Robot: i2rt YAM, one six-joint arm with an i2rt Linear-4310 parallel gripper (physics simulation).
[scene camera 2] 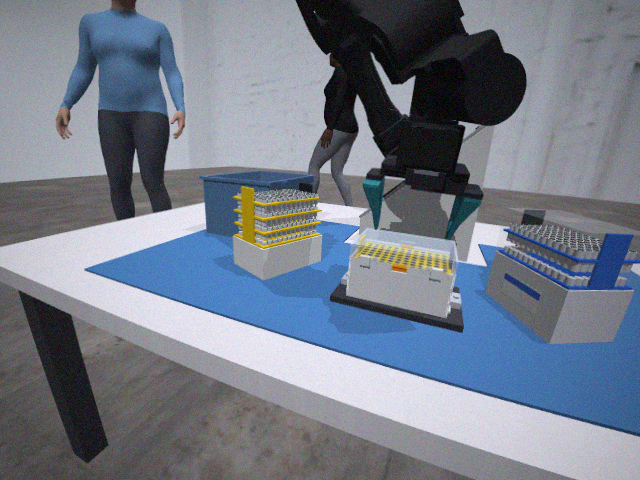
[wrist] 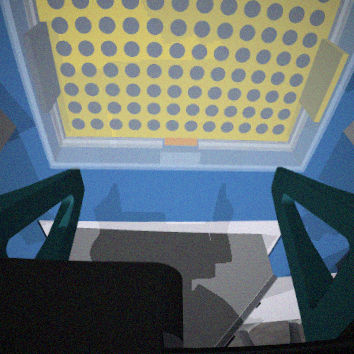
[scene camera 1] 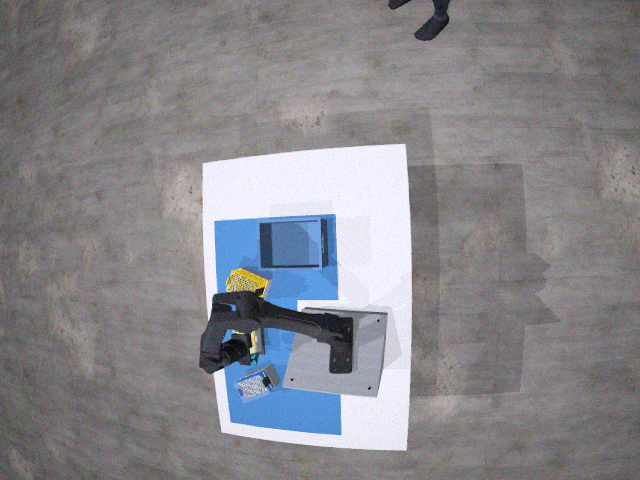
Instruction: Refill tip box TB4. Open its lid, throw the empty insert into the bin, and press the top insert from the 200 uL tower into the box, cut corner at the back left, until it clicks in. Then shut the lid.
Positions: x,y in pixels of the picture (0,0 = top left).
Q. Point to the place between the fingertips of my gripper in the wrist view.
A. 177,177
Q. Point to a clear lid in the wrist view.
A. At 166,92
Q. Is my gripper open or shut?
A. Open.
